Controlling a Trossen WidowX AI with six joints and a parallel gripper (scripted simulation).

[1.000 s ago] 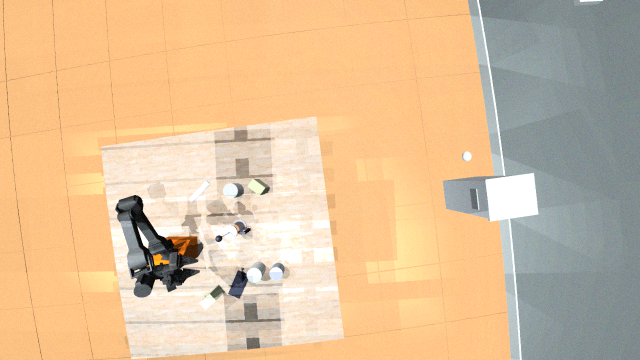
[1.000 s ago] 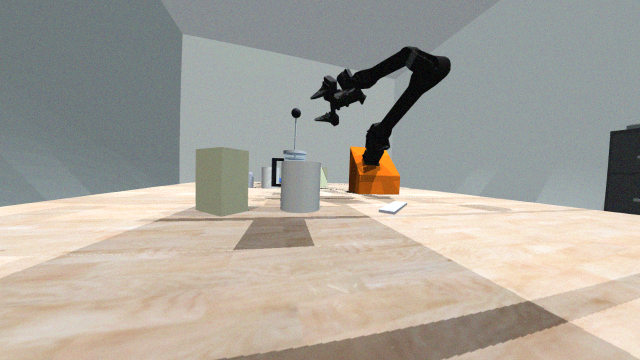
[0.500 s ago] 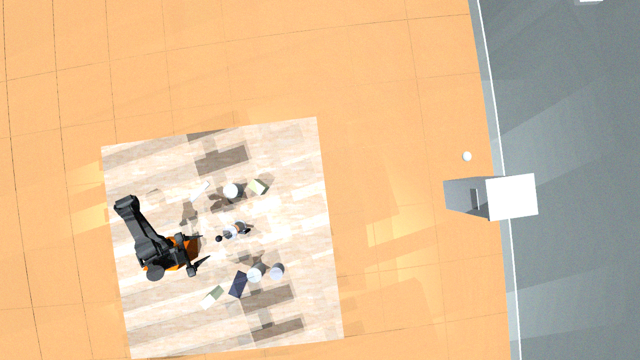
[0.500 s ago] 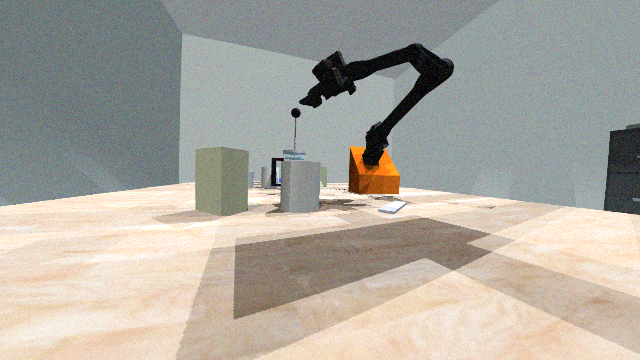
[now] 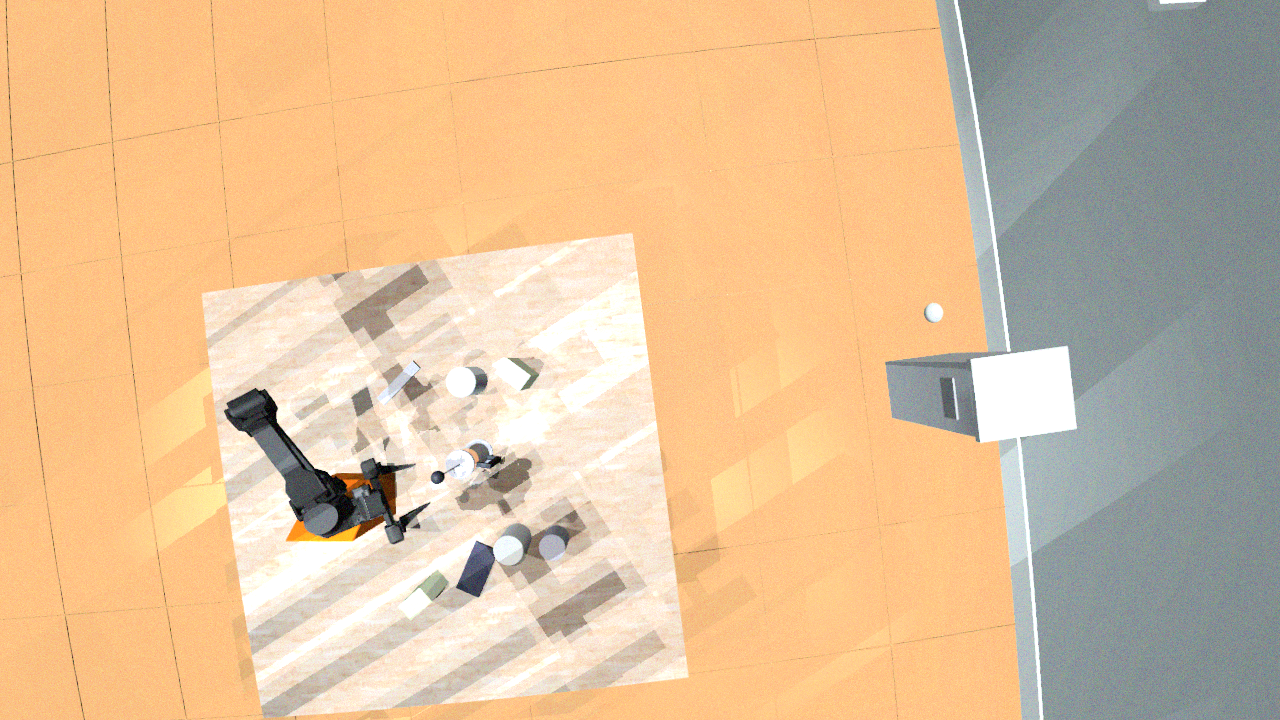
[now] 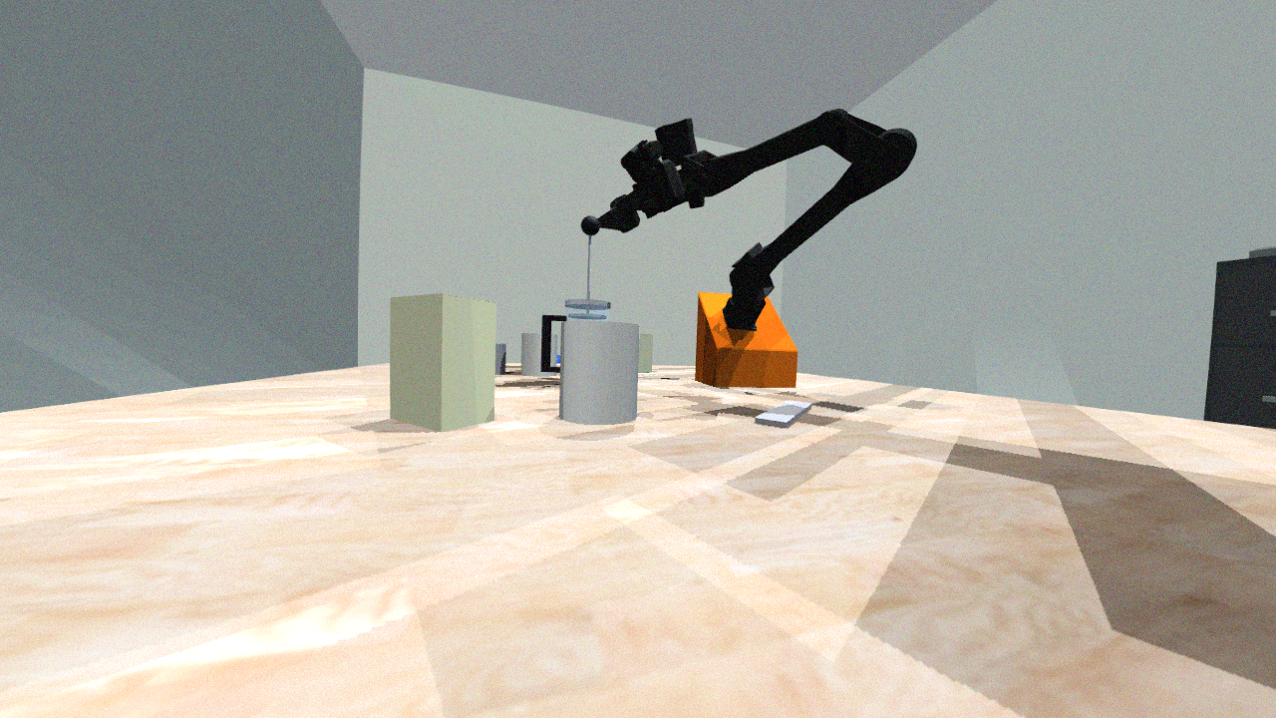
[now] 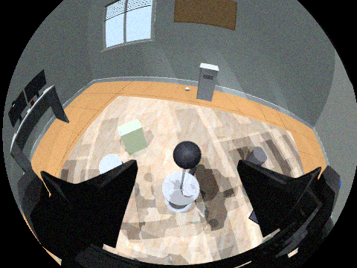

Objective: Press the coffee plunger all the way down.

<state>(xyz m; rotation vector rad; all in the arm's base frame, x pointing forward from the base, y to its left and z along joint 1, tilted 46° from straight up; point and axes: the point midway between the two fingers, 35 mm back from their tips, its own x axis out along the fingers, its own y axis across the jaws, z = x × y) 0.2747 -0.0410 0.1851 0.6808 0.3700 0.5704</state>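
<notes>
Right now the coffee press is 160 mm below my gripper tip, 40 mm ahead of it and 10 mm to the left of it. Round my gripper tip: dark slab (330 mm to the right, 290 mm below, 20 mm ahead).
</notes>
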